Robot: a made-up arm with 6 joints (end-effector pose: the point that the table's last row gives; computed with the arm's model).
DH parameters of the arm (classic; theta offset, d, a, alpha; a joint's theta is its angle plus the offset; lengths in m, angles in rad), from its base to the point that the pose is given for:
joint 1: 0 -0.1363 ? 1.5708
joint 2: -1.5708 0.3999 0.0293 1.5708
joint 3: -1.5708 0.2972 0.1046 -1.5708
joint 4: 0 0.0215 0.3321 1.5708
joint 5: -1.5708 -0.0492 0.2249 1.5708
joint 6: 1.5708 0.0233 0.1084 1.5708
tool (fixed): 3.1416 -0.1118 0 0
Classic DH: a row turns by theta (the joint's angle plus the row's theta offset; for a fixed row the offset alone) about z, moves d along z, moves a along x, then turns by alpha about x.
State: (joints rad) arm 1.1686 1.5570 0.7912 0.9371 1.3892 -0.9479
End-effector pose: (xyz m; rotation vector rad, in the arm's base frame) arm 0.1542 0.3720 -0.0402 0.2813 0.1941 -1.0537
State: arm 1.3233 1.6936 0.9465 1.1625 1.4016 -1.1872
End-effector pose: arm 0.1896 0.3144 0.1279 0.6807 0.6368 -0.9641
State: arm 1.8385 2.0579 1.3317 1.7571 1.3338 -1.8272
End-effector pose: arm 0.3371 -0.0398 0.2012 1.5309 1.9360 -0.1621
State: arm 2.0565 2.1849 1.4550 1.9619 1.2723 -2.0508
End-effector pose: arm 0.4009 -0.0993 0.0563 1.7362 2.3988 0.2254
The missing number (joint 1, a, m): 0.0293
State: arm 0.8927 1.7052 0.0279 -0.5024 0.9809 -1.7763
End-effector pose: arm -0.1993 0.1176 -0.7764 -0.1785 -0.2723 -0.1655
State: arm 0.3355 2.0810 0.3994 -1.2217 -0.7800 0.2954
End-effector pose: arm 0.4164 -0.1017 -0.5749 -0.3972 -1.5937 1.2319
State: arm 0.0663 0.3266 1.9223 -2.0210 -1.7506 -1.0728
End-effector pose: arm -0.2475 -0.4976 -0.2204 0.2142 2.6734 -0.5388
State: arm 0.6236 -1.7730 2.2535 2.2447 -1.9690 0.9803
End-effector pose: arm 0.3562 -0.2031 -0.0285 1.3585 -0.8867 0.8192
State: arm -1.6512 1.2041 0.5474 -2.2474 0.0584 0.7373
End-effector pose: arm -0.4044 0.2473 -0.6521 -0.7950 0.1948 0.5272
